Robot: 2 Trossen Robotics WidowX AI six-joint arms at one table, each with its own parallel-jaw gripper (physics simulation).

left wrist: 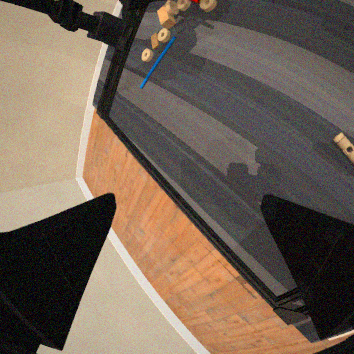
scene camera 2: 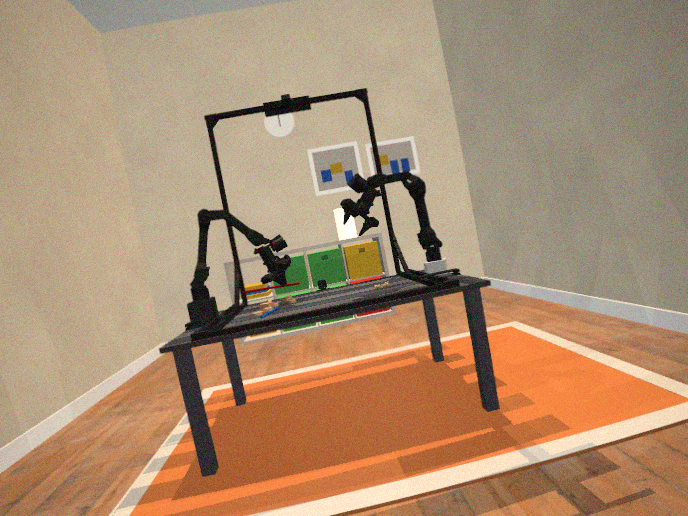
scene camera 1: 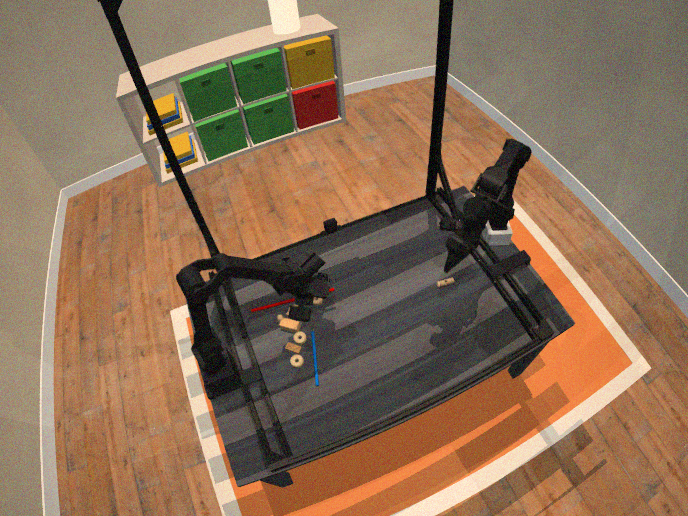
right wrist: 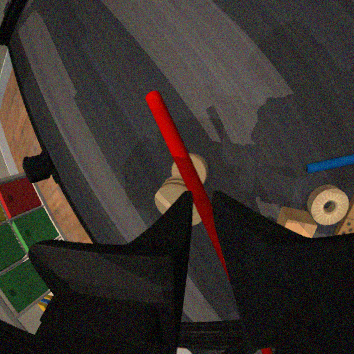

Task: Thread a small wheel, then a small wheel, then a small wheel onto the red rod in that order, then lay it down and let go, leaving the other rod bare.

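Where they show: left gripper, fingertip midpoint: [left wrist: 190, 201] [scene camera 2: 351, 230] [scene camera 1: 449, 268]; right gripper, fingertip midpoint: [scene camera 2: 285, 285] [right wrist: 201, 197]; left arm's base, link origin: [scene camera 2: 434, 260] [scene camera 1: 497, 223]; right arm's base, link origin: [left wrist: 94, 24] [scene camera 2: 201, 300] [scene camera 1: 214, 365].
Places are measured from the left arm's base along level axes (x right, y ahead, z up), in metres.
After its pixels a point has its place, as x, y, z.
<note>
My right gripper [scene camera 1: 311, 296] @(-0.289, 0.673, 0.023) [scene camera 2: 283, 283] @(-0.289, 0.673, 0.023) [right wrist: 201, 197] @(-0.289, 0.673, 0.023) is shut on the red rod [scene camera 1: 272, 305] @(-0.328, 0.799, 0.030) [scene camera 2: 291, 284] @(-0.284, 0.642, 0.023) [right wrist: 167, 125] @(-0.278, 0.629, 0.026), which it holds roughly level above the table. The rod's stretch beyond the fingertips is bare. Below the rod in the right wrist view lie a pale wheel [right wrist: 197, 168] @(-0.266, 0.670, -0.054) and a thicker grooved wheel [right wrist: 171, 194] @(-0.242, 0.690, -0.032), partly hidden. Two small wheels lie apart, one [scene camera 1: 299, 337] @(-0.396, 0.728, -0.062) [left wrist: 163, 35] @(-0.397, 0.712, -0.053) [right wrist: 328, 205] @(-0.403, 0.725, -0.064) near the blue rod [scene camera 1: 315, 358] @(-0.472, 0.670, -0.059) [scene camera 2: 270, 312] @(-0.476, 0.667, -0.063) [left wrist: 157, 62] @(-0.462, 0.668, -0.062) [right wrist: 330, 164] @(-0.398, 0.680, -0.058), the other [scene camera 1: 296, 360] @(-0.478, 0.733, -0.060) [left wrist: 146, 55] @(-0.478, 0.718, -0.053) nearer the front. My left gripper [scene camera 2: 355, 227] @(-0.343, 0.280, 0.216) [left wrist: 190, 201] @(-0.343, 0.280, 0.216) is open, high above the table.
A wooden block [scene camera 1: 288, 323] @(-0.357, 0.758, -0.037) [right wrist: 297, 222] @(-0.361, 0.727, -0.037) and a small flat piece [scene camera 1: 293, 347] @(-0.433, 0.741, -0.059) [left wrist: 154, 40] @(-0.431, 0.738, -0.059) lie among the wheels. A drilled wooden piece [scene camera 1: 445, 282] @(-0.216, 0.238, -0.049) [scene camera 2: 381, 284] @(-0.217, 0.231, -0.053) [left wrist: 345, 147] @(-0.215, 0.238, -0.049) lies at the table's right. Black frame posts [scene camera 1: 439, 111] @(0.190, 0.232, 0.368) [scene camera 2: 222, 183] @(-0.137, 1.007, 0.603) rise from the table.
</note>
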